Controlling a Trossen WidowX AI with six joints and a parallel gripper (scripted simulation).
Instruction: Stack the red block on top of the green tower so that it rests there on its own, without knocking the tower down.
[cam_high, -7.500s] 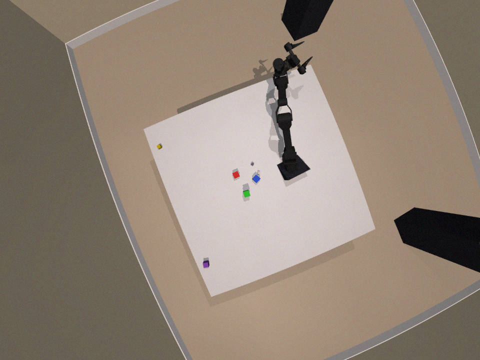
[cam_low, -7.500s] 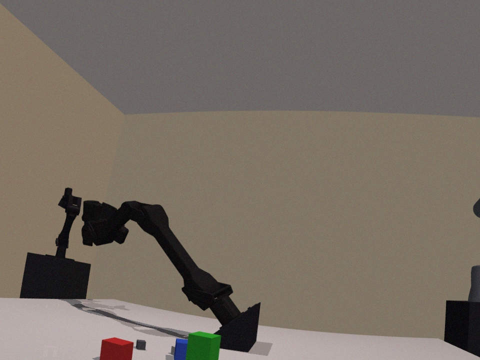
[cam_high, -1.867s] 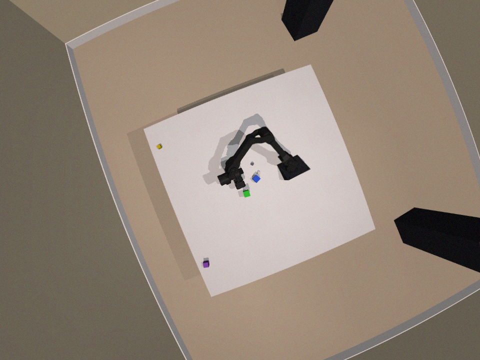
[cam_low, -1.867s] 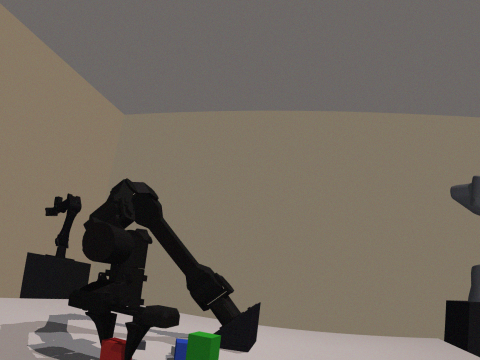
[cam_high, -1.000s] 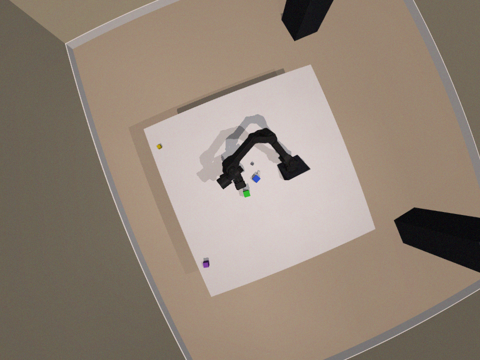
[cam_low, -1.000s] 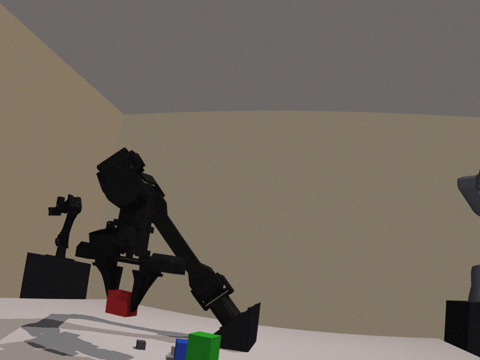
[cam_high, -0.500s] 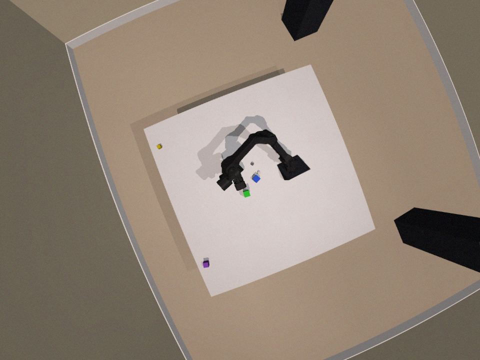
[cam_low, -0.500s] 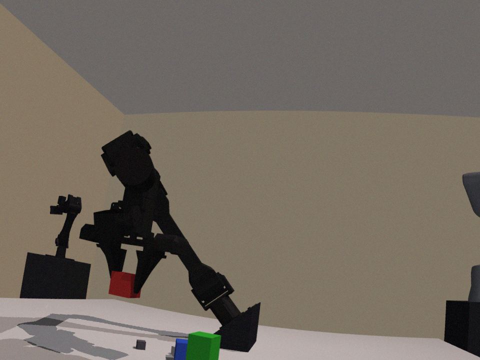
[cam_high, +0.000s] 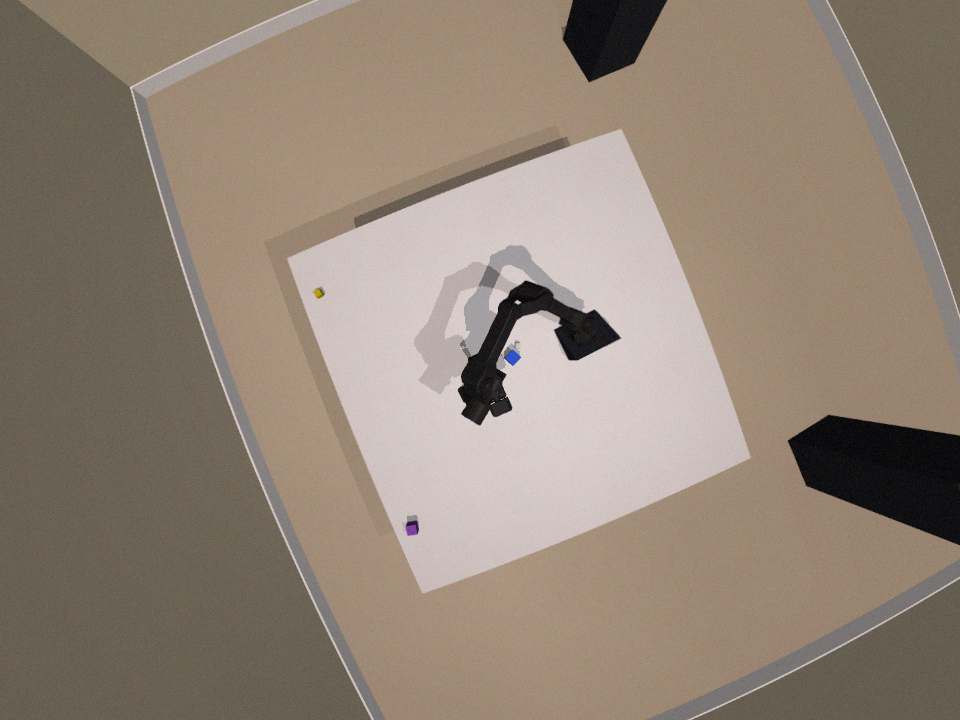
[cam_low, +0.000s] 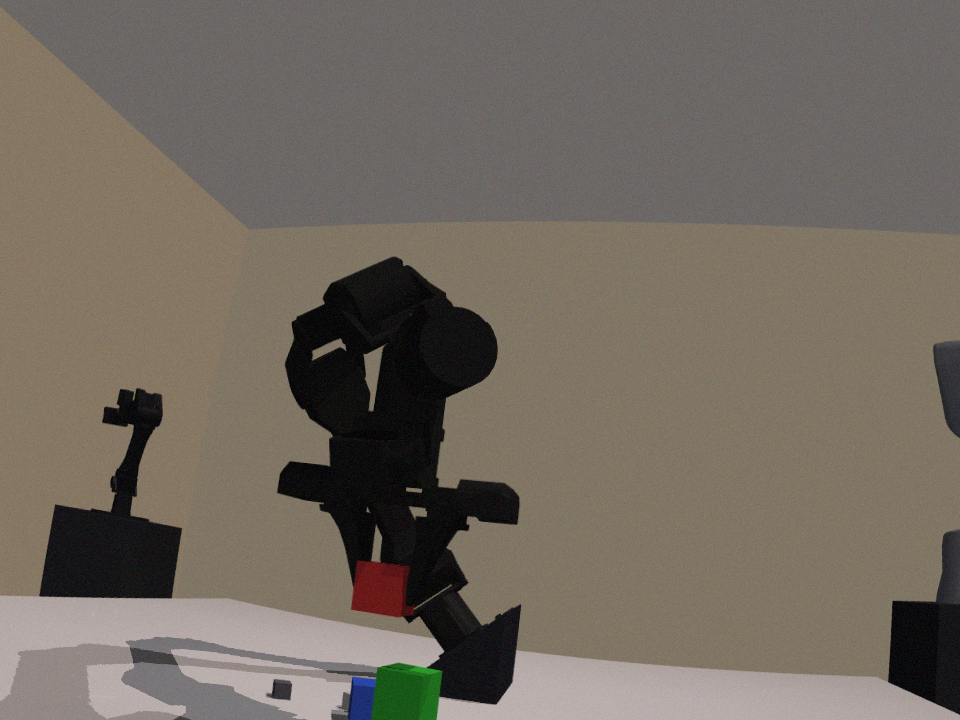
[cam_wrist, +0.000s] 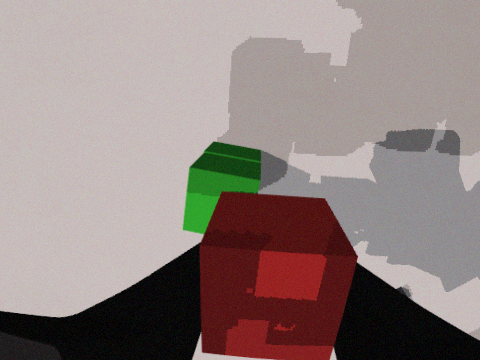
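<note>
Right now my gripper tip is 11 cm past the blue block, 3 cm to the left of it and 11 cm above it. Round my gripper tip: purple block: 47 cm ahead, 34 cm to the left, 11 cm below; then red block: 1 cm above; then small grey cube: 13 cm behind, 13 cm to the right, 12 cm below.
</note>
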